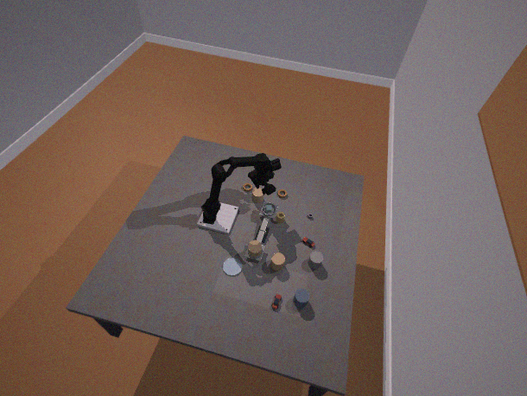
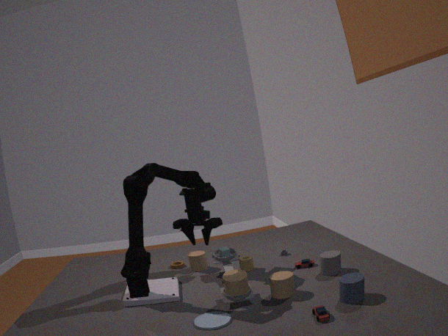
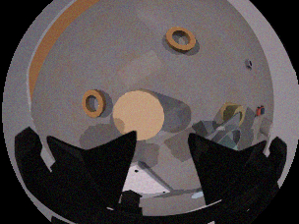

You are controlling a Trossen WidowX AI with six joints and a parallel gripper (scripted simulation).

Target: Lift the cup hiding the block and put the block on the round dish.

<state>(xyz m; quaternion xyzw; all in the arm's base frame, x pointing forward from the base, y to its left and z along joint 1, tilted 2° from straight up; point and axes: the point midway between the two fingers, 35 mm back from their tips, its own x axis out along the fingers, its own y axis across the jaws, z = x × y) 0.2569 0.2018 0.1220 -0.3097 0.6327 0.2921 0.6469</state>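
My gripper tip is 10 cm to the left of the pale green block, 7 cm short of it and 2 cm above it. Also, from my gripper tip: small balance 23 cm to the right, 8 cm below, 6 cm ahead; then balance beam 23 cm to the right, 6 cm below, 6 cm ahead; then small tan cylinder 14 cm ahead, 10 cm to the right, 8 cm below.
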